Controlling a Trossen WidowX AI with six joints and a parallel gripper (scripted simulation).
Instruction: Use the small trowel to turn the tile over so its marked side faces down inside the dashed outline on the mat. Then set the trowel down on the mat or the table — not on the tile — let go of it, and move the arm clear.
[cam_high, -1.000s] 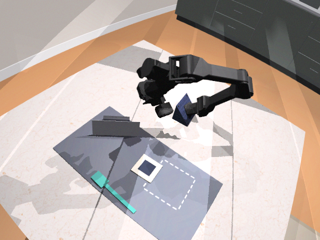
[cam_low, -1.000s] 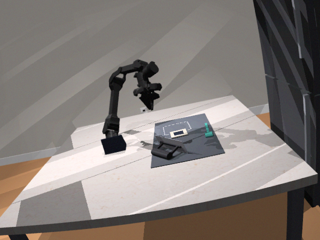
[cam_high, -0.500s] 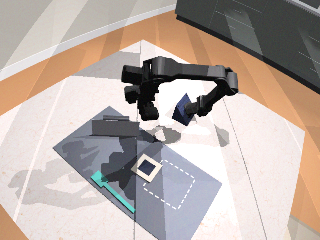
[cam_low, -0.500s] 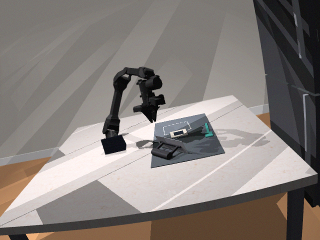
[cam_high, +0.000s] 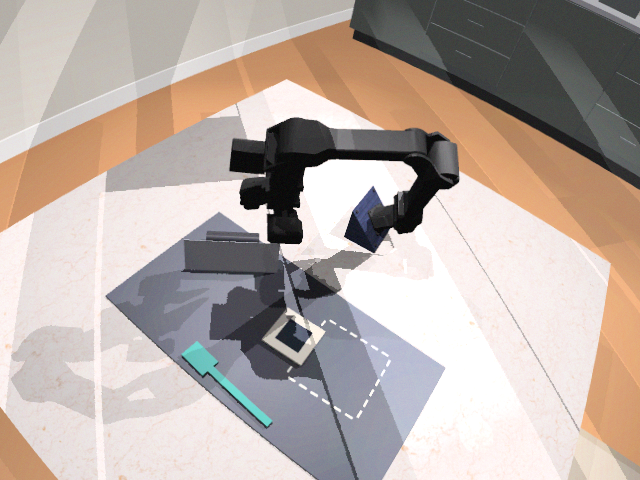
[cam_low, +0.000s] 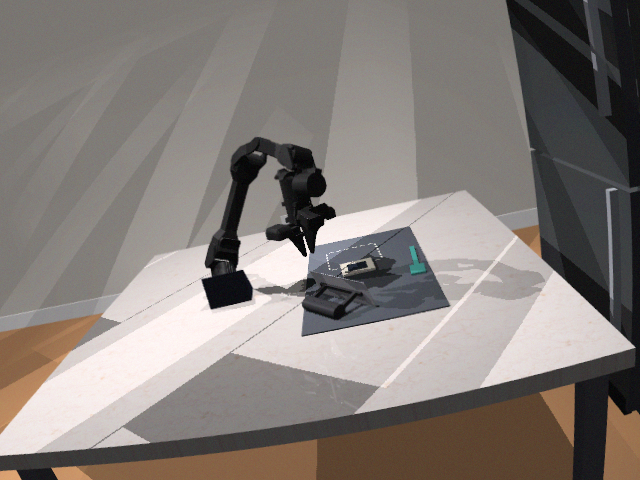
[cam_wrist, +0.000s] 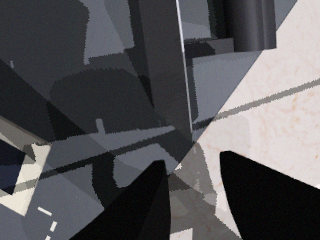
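Right now the mat is 120 mm ahead of my gripper tip, 120 mm to the left of it and 140 mm below it. From my gripper tip the other things lie so: tile (100 mm ahead, 150 mm to the left, 110 mm below); then teal trowel (260 mm ahead, 110 mm to the left, 110 mm below).
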